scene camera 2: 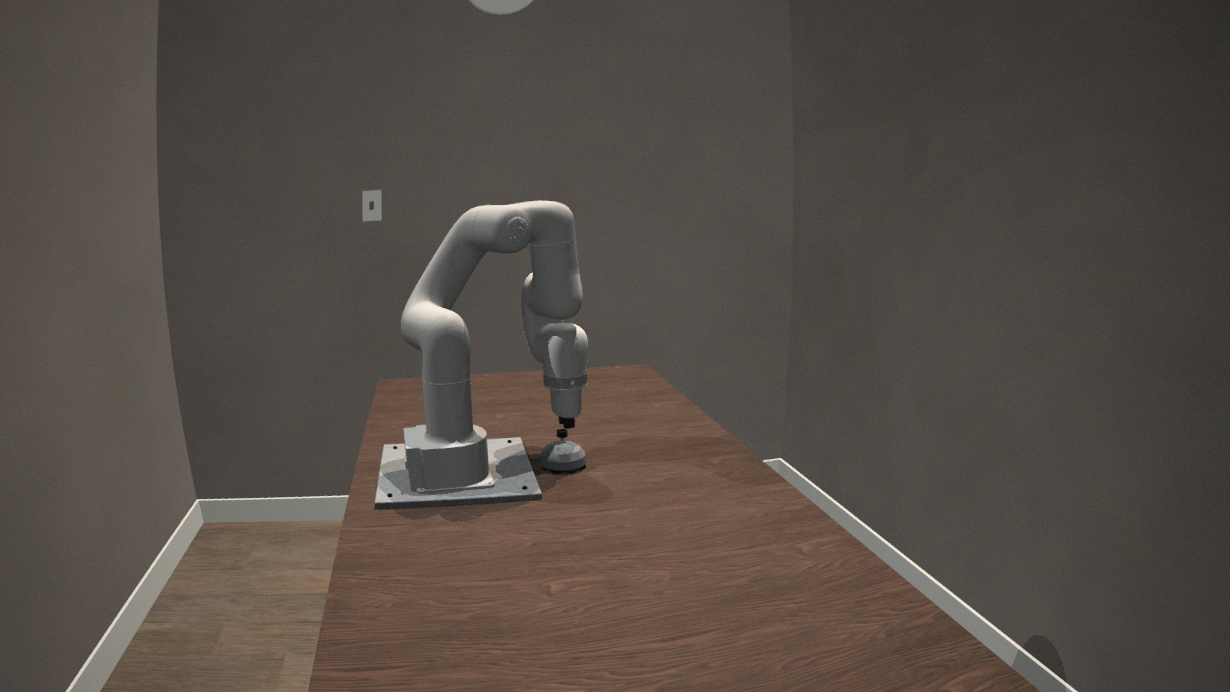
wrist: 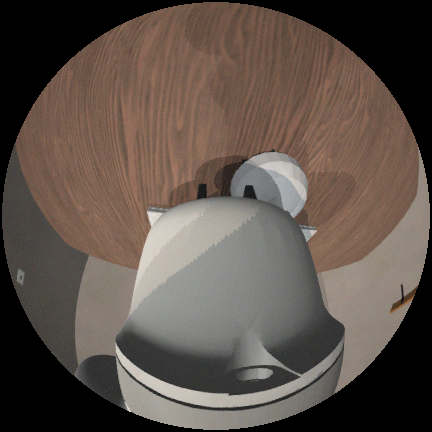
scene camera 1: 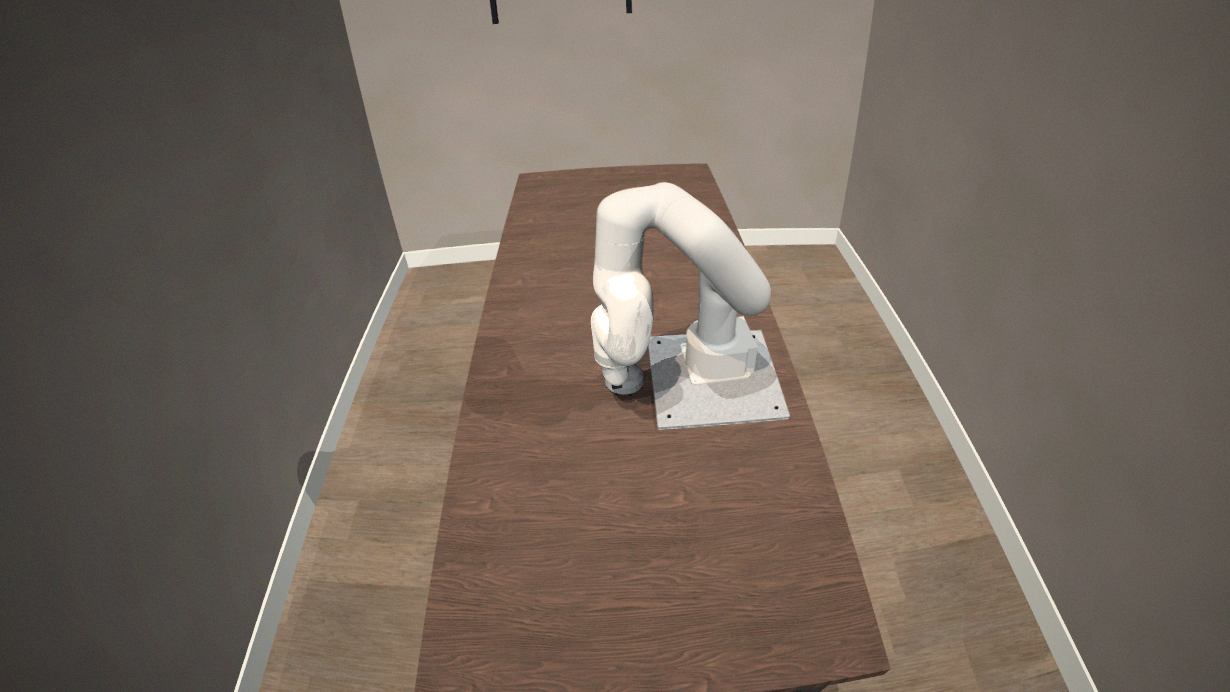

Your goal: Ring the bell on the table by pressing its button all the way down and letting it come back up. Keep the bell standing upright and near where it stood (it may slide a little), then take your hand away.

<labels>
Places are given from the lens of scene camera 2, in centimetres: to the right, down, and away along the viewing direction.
bell [scene camera 2: 558,456]: -10, 19, 120
</labels>
